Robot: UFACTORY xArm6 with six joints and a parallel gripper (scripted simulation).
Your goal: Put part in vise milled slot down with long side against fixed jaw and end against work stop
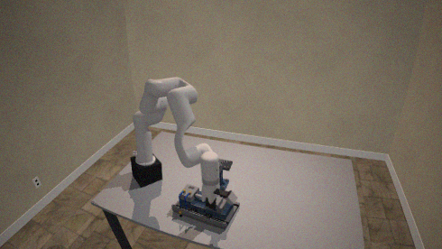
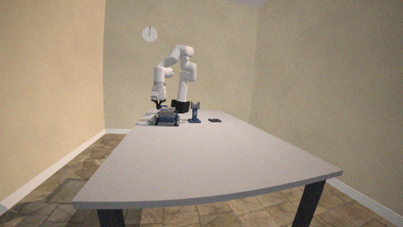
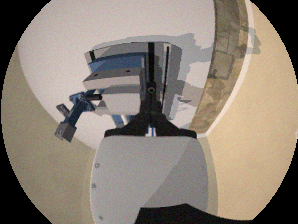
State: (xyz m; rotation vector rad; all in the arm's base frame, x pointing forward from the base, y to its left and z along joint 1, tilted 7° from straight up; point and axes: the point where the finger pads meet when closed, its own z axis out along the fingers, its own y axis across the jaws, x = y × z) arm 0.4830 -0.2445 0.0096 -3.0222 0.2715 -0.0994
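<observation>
The part is 10 mm ahead of my hand, 50 mm to the left of it and 30 mm below it. Round my hand: vise (60 mm behind, 80 mm to the left, 80 mm below); dark infeed plate (60 mm behind, 470 mm to the left, 120 mm below).
</observation>
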